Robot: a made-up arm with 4 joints. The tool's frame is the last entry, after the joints.
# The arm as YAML. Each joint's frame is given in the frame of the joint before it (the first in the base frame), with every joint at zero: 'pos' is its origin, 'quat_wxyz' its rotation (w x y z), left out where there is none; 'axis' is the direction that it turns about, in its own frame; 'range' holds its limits. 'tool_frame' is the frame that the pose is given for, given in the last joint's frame.
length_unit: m
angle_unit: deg
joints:
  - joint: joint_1
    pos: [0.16, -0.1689, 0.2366]
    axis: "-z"
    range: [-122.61, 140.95]
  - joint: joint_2
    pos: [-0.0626, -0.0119, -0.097]
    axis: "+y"
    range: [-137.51, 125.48]
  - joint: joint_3
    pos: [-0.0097, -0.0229, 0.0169]
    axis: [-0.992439, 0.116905, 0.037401]
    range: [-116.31, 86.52]
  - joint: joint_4
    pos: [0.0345, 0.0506, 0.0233]
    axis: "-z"
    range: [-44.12, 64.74]
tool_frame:
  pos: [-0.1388, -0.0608, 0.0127]
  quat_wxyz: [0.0, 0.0, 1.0, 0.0]
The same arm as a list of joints. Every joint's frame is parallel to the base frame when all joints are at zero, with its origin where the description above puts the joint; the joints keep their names.
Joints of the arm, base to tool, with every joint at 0 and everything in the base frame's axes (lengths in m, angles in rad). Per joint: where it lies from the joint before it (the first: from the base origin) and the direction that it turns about. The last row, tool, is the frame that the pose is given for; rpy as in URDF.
joint_1: axis 0 0 -1 xyz 0.16 -0.1689 0.2366
joint_2: axis 0 1 0 xyz -0.0626 -0.0119 -0.097
joint_3: axis -0.992439 0.116905 0.037401 xyz -0.0097 -0.0229 0.0169
joint_4: axis 0 0 -1 xyz 0.0345 0.0506 0.0233
tool: xyz -0.1388 -0.0608 0.0127 rpy 3.1416 0 3.1416
Joint limits (rad, base to tool): -2.1399..2.46 -2.4..2.19 -2.03..1.5101 -0.77..1.1299

